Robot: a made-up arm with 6 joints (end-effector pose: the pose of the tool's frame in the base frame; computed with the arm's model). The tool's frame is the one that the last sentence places.
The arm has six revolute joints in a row. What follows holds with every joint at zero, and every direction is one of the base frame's. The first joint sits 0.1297 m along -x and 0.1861 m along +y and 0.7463 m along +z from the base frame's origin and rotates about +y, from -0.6 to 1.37 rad. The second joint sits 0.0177 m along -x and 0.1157 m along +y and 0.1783 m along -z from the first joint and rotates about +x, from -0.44 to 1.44 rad. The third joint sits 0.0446 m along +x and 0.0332 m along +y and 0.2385 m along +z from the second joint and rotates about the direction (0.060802, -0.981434, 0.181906), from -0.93 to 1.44 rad. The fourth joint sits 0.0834 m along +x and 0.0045 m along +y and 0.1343 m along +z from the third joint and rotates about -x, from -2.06 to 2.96 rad. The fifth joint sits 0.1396 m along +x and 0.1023 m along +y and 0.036 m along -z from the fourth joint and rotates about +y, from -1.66 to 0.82 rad. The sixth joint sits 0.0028 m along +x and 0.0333 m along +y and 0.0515 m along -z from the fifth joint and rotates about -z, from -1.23 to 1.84 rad. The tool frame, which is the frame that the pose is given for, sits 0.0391 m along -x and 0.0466 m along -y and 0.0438 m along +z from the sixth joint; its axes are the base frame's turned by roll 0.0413, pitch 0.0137 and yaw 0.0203 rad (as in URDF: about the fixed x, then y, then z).
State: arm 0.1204 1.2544 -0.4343 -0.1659 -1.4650 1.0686
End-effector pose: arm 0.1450 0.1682 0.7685 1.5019 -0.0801 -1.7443
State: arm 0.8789 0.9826 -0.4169 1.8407 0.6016 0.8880
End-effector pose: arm -0.0884 0.1426 0.5436 -1.3777 0.9677 -0.0918
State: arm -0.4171 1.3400 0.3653 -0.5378 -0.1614 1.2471
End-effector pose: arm -0.0749 -0.0990 0.9082 2.1387 0.4647 -0.5827
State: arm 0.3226 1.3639 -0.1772 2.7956 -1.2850 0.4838
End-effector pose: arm 0.0585 -0.0921 0.4704 -0.6242 -0.9555 0.8157
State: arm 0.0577 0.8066 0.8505 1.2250 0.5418 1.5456
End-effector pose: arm 0.0432 0.1215 0.8729 -0.1172 -0.1866 -2.2010
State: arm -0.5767 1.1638 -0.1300 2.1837 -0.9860 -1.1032
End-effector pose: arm 0.1527 0.0273 0.8218 -1.7598 -0.6249 1.1567
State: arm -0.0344 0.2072 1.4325 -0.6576 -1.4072 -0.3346
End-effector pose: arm -0.2379 0.3318 1.0566 0.8101 -2.8100 0.0546
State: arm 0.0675 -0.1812 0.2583 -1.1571 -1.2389 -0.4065
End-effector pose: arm 0.0826 0.5080 0.9984 0.7147 -1.3955 -0.1022
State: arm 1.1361 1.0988 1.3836 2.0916 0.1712 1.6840
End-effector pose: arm -0.1223 -0.1031 0.6492 -1.8621 -0.6293 -2.1055
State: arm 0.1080 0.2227 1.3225 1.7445 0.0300 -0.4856
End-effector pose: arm -0.0721 0.1974 1.0161 -1.3167 -0.5278 -0.5491
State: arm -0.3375 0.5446 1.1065 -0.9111 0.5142 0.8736
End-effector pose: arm -0.3426 0.1465 0.9922 1.3358 -0.4293 0.2504
